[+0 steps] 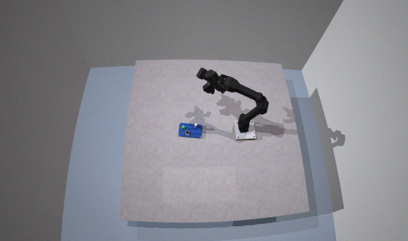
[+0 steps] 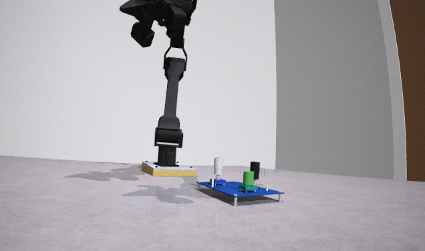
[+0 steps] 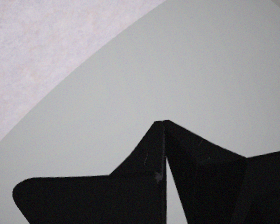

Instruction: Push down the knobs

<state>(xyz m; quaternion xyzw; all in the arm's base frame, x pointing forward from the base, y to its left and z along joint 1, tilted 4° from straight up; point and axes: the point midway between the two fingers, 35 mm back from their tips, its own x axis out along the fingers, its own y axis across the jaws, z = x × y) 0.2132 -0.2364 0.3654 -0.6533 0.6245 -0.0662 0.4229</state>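
The potentiometer knob lies 30 cm below my gripper tip, 21 cm to the left of it and 9 cm ahead of it.
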